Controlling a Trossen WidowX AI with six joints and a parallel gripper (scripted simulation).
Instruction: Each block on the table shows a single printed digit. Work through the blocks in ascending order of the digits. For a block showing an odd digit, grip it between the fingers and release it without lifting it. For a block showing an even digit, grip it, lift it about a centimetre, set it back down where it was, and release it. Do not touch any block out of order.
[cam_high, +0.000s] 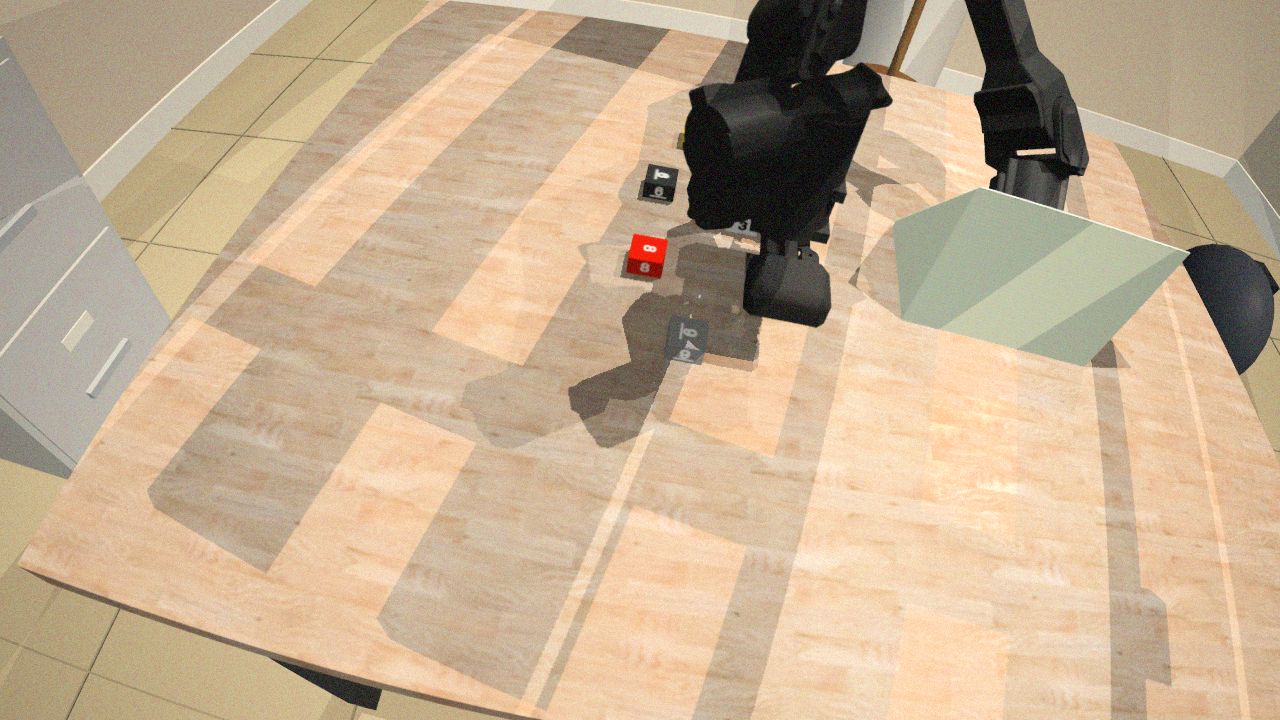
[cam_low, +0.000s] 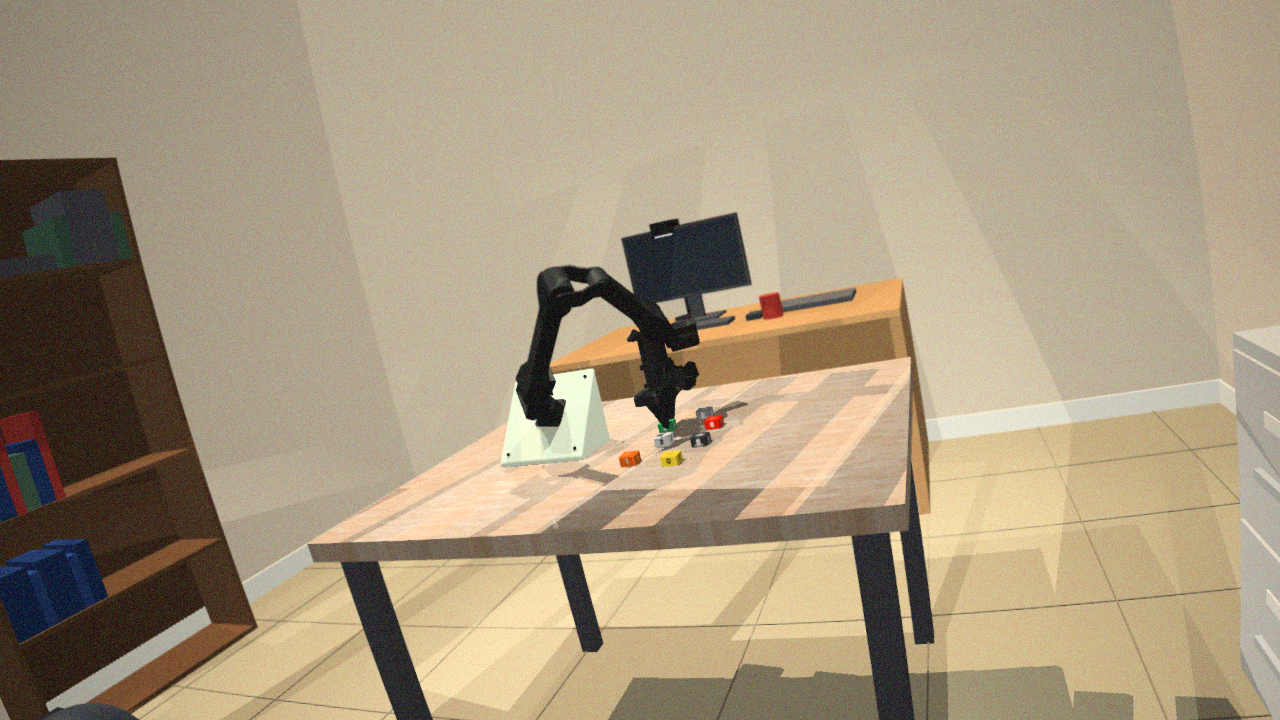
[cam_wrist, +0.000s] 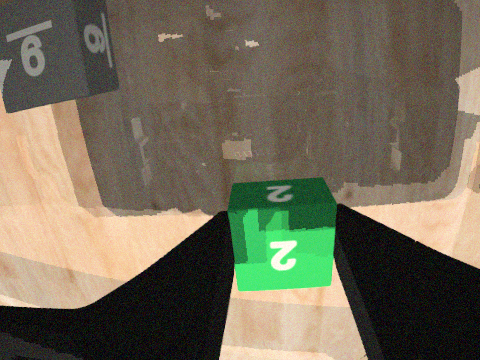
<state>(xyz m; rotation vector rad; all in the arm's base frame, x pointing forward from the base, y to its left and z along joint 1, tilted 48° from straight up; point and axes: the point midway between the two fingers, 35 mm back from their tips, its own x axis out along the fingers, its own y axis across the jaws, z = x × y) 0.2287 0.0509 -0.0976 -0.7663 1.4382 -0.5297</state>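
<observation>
The green block lies 10 mm behind my gripper tip. The rest, counted from my gripper tip: grey block: 70 mm to the left, 50 mm ahead; then white block: 100 mm to the right, 40 mm ahead; then red block: 110 mm ahead, 10 mm to the right.
</observation>
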